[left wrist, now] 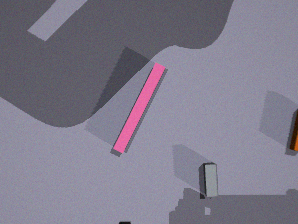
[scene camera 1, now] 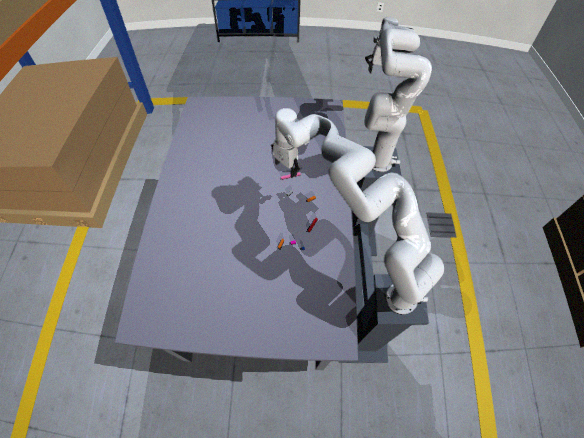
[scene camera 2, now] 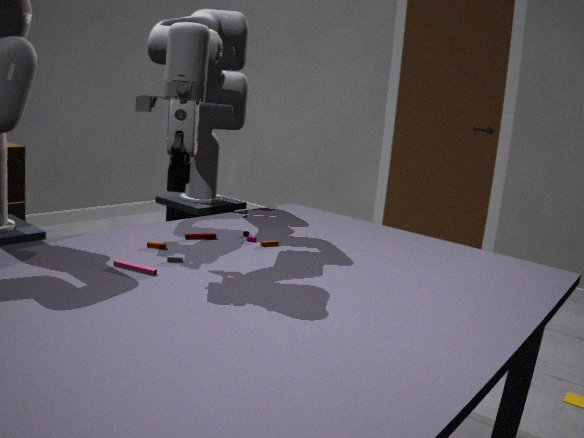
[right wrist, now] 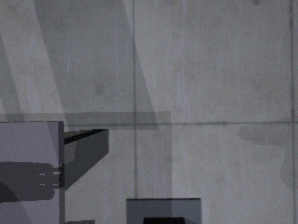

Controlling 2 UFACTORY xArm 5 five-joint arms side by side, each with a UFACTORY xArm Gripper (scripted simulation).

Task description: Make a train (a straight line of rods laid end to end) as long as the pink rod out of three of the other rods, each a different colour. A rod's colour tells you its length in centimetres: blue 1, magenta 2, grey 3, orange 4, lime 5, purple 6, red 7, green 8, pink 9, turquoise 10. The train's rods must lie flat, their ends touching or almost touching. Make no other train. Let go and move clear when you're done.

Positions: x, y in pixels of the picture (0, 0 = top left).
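Labels:
Pink rod (left wrist: 157, 71), 28 cm from the lens.

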